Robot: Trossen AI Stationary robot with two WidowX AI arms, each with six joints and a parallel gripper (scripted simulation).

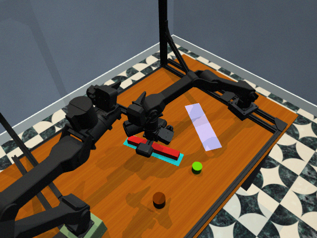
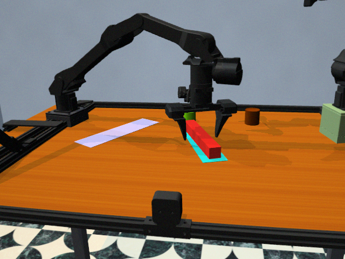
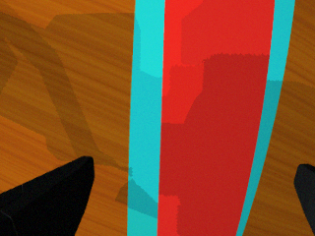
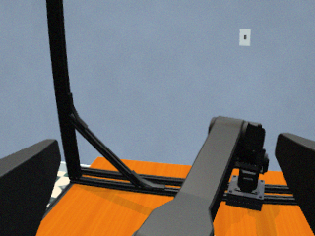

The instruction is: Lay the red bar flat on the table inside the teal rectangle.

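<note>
Right now the red bar is 30 mm below my left hand. The rest, counted from my left hand: teal rectangle: 50 mm below; then brown cylinder: 200 mm ahead, 140 mm to the right, 20 mm below; then green cylinder: 200 mm ahead, 70 mm to the left, 30 mm below.
</note>
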